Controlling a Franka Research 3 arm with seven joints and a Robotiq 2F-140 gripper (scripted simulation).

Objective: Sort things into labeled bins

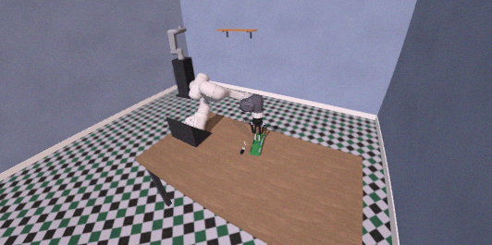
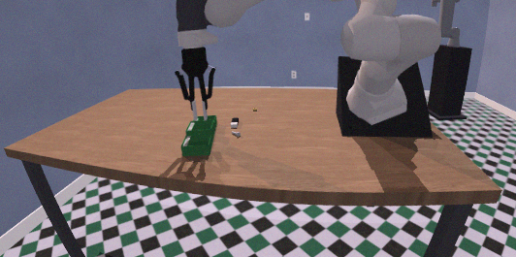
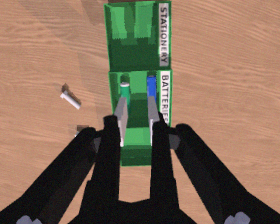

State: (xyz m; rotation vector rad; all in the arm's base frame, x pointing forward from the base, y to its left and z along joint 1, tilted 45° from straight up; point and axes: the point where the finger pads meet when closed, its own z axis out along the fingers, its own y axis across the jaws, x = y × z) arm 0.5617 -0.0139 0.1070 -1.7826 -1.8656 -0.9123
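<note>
My gripper is now 9 cm past the black-and-white block, 11 cm to the left of it and 9 cm above it. Also, from my hand: joined green bins: 1 cm ahead, 8 cm below; then green cylinder: 2 cm behind, 1 cm to the right, 9 cm below; then blue cylinder: 2 cm ahead, 9 cm below.
</note>
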